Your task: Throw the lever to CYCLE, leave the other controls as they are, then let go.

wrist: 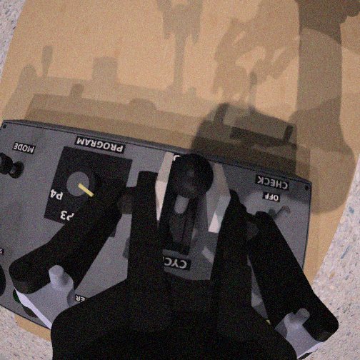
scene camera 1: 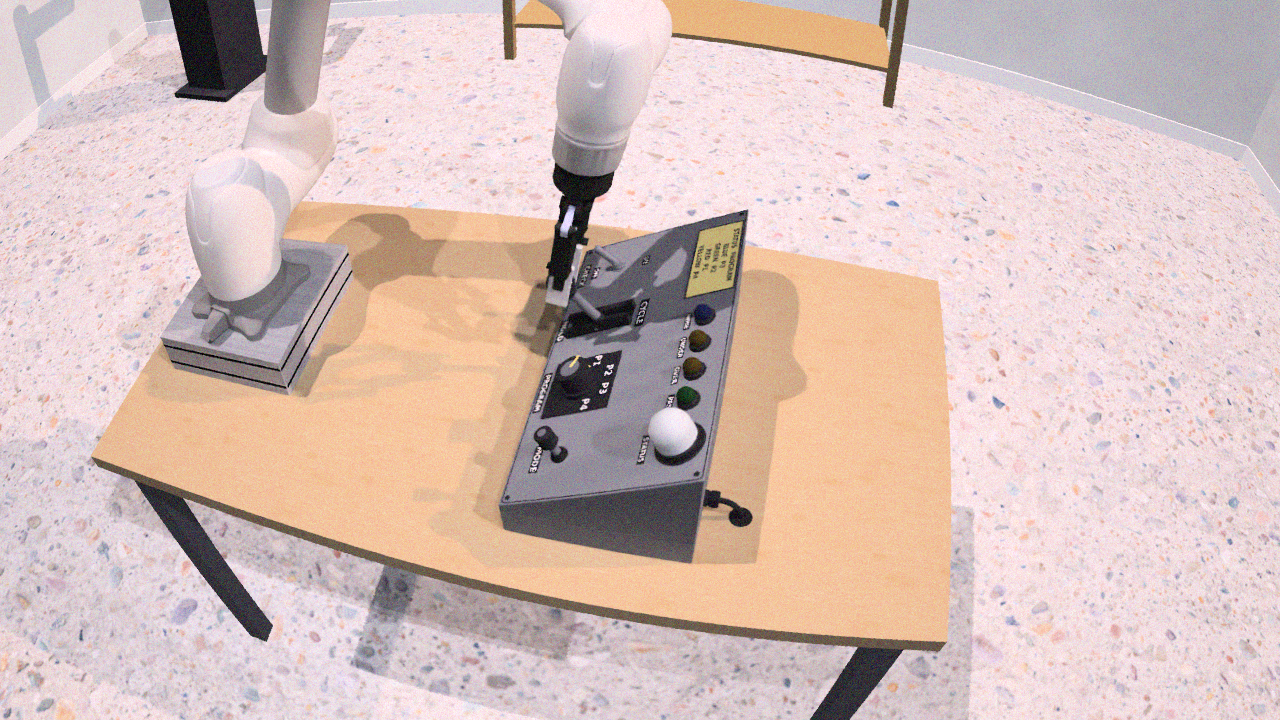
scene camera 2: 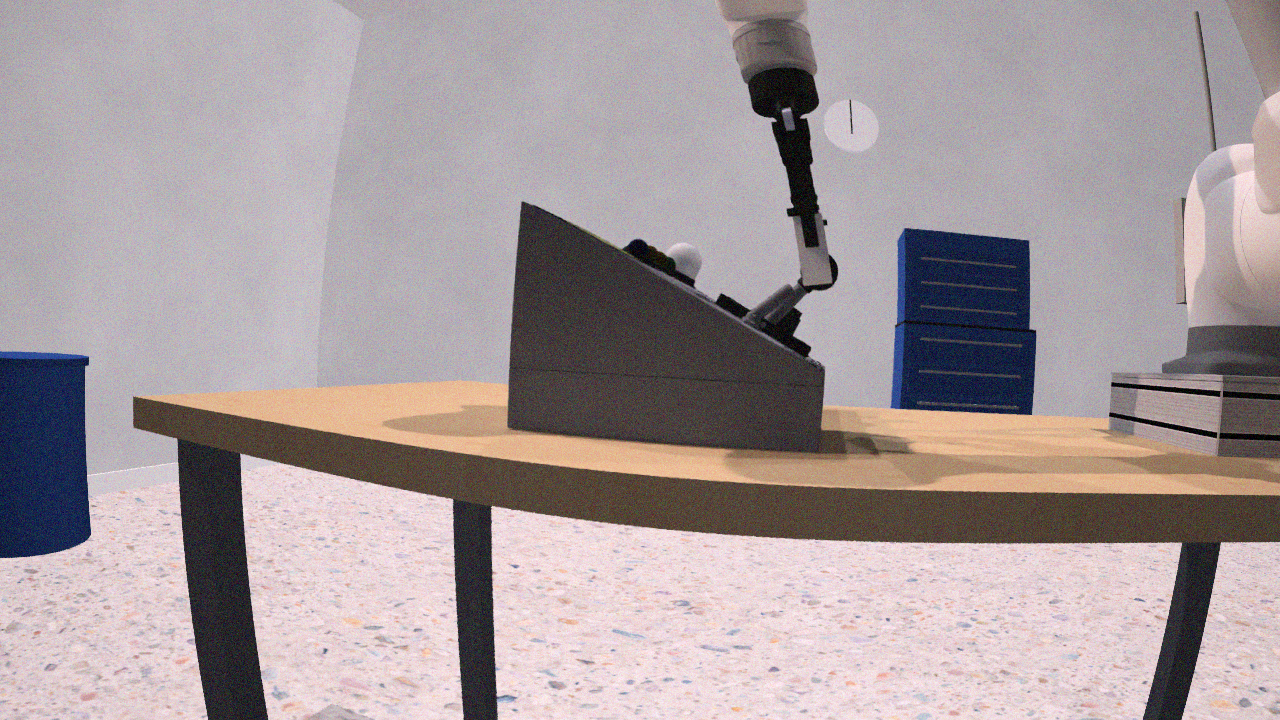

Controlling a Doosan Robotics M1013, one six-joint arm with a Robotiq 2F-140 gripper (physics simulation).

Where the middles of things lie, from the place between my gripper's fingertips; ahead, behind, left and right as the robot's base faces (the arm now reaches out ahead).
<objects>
Right now my hand is 20 mm short of the black ball knob (scene camera 2: 775, 316) and 10 mm above it. From my hand the other things lie so: grey control panel (scene camera 1: 636, 452) 150 mm ahead, 40 mm to the right, 40 mm below; program dial (scene camera 1: 577, 379) 70 mm ahead, 110 mm to the right, 30 mm below.
</objects>
